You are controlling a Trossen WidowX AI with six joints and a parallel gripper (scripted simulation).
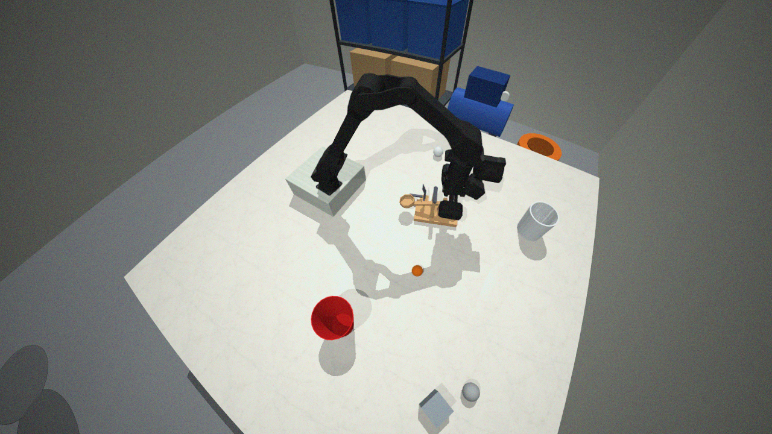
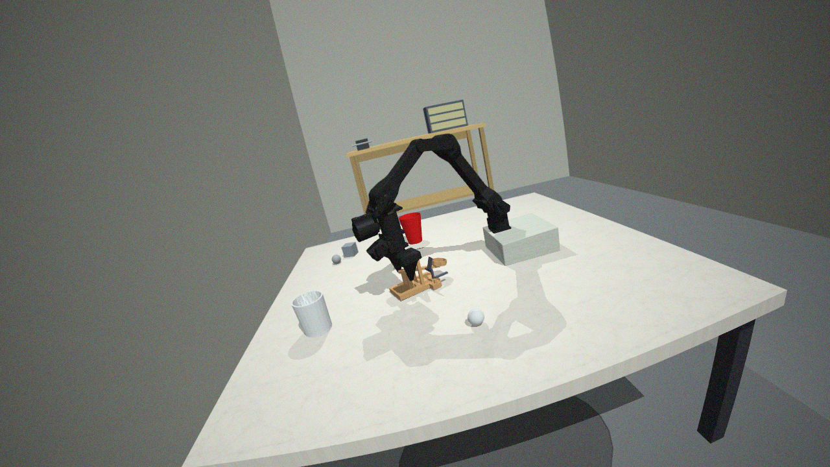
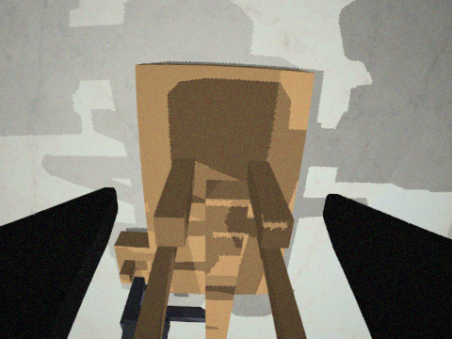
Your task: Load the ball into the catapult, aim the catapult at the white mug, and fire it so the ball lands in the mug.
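Right now my gripper tip is 60 mm past the catapult and 20 mm to the left of it. Round my gripper tip: white mug: 270 mm ahead, 110 mm to the left, 20 mm below; orange ball: 220 mm to the right, 40 mm below, 30 mm ahead; dark lever: 90 mm behind.
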